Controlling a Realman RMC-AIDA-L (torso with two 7-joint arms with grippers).
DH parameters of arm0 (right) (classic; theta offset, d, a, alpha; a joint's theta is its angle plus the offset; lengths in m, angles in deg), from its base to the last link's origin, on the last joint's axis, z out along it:
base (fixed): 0 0 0 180
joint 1: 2.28 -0.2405 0 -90
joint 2: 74.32 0 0 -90
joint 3: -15.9 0.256 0 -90
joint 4: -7.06 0 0 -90
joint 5: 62.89 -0.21 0 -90
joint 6: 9.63 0 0 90
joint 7: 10.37 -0.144 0 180
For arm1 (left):
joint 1: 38.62 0.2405 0 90
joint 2: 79.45 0 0 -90
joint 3: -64.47 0.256 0 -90
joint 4: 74.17 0 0 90
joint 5: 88.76 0.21 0 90
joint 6: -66.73 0 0 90
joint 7: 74.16 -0.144 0 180
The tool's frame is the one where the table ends.
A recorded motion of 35 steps. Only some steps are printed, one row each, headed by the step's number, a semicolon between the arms.
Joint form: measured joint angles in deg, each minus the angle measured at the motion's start. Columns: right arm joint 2, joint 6, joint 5, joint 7, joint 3, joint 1, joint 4; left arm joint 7, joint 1, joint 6, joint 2, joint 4, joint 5, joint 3.
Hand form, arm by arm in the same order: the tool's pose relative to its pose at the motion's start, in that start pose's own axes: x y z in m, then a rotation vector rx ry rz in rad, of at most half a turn. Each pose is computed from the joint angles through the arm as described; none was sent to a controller.
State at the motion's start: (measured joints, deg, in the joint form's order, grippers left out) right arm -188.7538 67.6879 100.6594 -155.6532 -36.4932 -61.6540 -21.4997; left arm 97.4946 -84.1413 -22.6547 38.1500 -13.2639 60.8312 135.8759
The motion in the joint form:
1: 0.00 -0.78 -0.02 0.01 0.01 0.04 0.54; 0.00 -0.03 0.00 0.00 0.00 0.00 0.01
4: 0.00 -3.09 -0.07 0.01 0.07 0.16 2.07; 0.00 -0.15 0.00 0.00 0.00 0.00 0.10
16: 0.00 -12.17 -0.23 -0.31 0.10 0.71 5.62; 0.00 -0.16 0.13 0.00 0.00 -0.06 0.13
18: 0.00 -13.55 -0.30 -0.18 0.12 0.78 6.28; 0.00 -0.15 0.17 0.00 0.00 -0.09 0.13
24: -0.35 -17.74 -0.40 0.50 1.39 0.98 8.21; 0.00 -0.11 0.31 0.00 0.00 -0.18 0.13
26: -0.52 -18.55 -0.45 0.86 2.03 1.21 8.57; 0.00 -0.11 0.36 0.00 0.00 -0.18 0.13
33: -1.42 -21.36 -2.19 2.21 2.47 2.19 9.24; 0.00 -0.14 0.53 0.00 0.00 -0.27 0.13
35: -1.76 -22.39 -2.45 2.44 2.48 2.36 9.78; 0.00 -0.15 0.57 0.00 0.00 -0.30 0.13
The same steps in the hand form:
1: 0.0004 -0.0008 0.0020 0.0026 -0.0034 0.0032; 0.0001 0.0002 -0.0001 0.0001 0.0001 0.0006
4: 0.0015 -0.0031 0.0076 0.0109 -0.0144 0.0133; 0.0007 0.0009 -0.0002 0.0008 0.0003 0.0037
16: -0.0008 -0.0146 0.0204 0.0686 -0.0893 0.0450; 0.0011 0.0011 -0.0002 0.0003 0.0025 0.0042
18: -0.0007 -0.0161 0.0226 0.0761 -0.0993 0.0475; 0.0011 0.0011 -0.0002 -0.0001 0.0032 0.0040
24: -0.0010 -0.0181 0.0304 0.0860 -0.1374 0.0616; 0.0013 0.0011 -0.0001 -0.0013 0.0055 0.0034
26: 0.0001 -0.0182 0.0330 0.0827 -0.1460 0.0678; 0.0014 0.0011 -0.0001 -0.0012 0.0064 0.0034
33: 0.0023 -0.0150 0.0426 0.0686 -0.1798 0.0772; 0.0020 0.0014 -0.0002 -0.0023 0.0098 0.0038
35: 0.0034 -0.0134 0.0467 0.0670 -0.1846 0.0792; 0.0022 0.0015 -0.0002 -0.0027 0.0106 0.0040

